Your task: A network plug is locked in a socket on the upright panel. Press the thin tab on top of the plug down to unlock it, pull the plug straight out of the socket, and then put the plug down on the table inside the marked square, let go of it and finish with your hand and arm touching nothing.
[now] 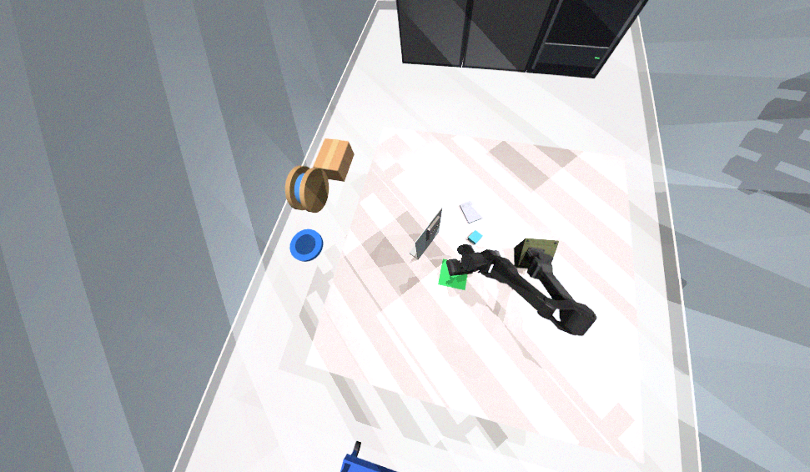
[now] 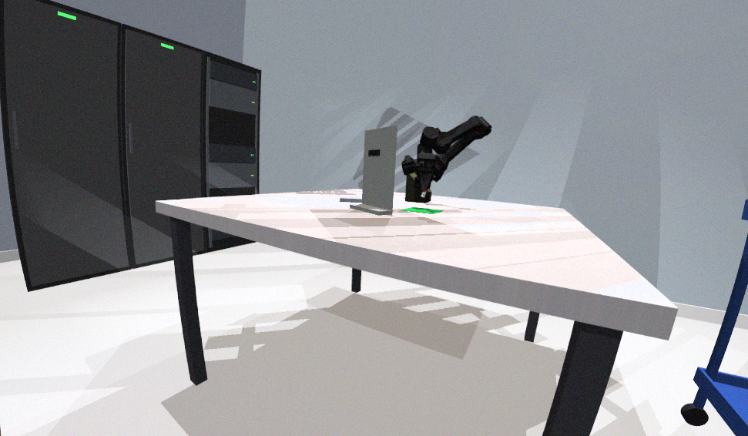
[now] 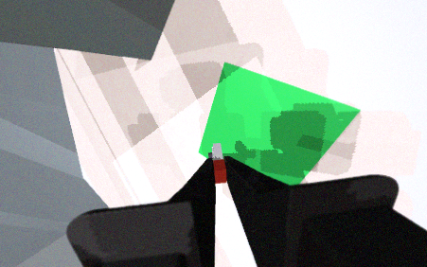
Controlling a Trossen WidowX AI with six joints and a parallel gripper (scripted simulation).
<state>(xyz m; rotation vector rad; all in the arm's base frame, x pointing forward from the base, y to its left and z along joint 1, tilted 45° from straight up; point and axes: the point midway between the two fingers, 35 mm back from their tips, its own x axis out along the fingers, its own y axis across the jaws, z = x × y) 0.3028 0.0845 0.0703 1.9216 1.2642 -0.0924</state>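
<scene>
The green marked square lies 10 mm behind my gripper tip and 60 mm below it. The rest, counted from my gripper tip: network plug right at my gripper tip; grey upright panel 120 mm ahead, 130 mm to the right, 50 mm above.
</scene>
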